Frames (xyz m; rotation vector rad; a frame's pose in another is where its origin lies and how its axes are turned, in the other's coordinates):
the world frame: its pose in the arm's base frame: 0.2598 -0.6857 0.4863 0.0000 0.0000 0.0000
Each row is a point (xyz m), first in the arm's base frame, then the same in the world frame.
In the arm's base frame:
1: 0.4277 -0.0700 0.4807
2: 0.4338 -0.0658 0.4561
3: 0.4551 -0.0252 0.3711
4: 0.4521 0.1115 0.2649
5: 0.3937 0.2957 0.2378
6: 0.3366 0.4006 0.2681
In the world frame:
1: 0.1679 0.6157 -0.0056
2: 0.1740 0.6199 -0.0302
3: 0.1953 0.6605 -0.1152
4: 0.1923 0.7972 -0.2214
5: 0.1339 0.9814 -0.2485
6: 0.0768 1.0863 -0.2182

